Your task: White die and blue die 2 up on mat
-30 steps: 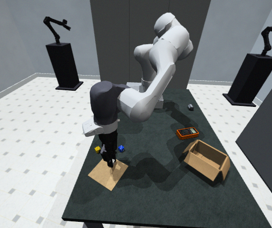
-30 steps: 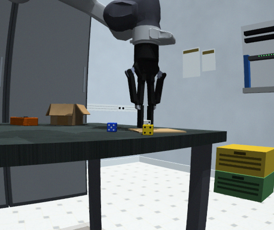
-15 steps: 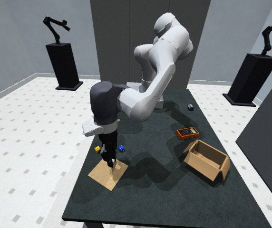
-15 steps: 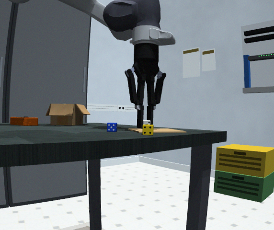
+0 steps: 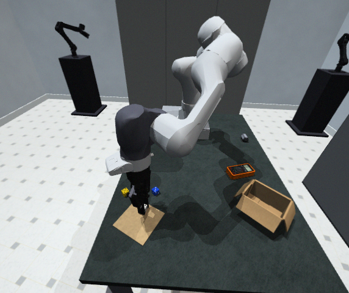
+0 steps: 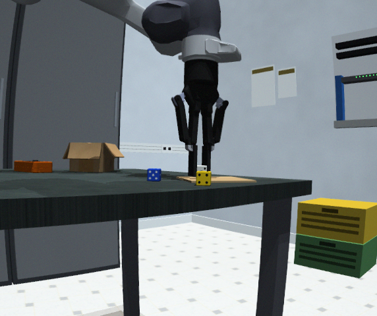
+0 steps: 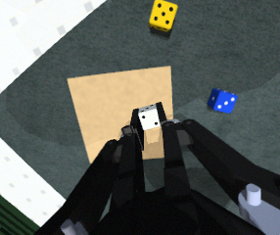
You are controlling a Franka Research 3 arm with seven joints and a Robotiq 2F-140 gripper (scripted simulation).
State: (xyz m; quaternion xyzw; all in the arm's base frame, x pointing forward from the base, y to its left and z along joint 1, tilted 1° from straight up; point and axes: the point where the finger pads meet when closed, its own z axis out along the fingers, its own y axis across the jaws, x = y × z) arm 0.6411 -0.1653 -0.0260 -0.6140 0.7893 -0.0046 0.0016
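Right now the white die is 2 cm below my hand. From my hand the other things lie so: tan mat (4 cm below, 4 cm ahead, 1 cm to the right); then blue die (9 cm behind, 3 cm to the left, 3 cm below); then yellow die (10 cm to the right, 7 cm behind, 3 cm below).
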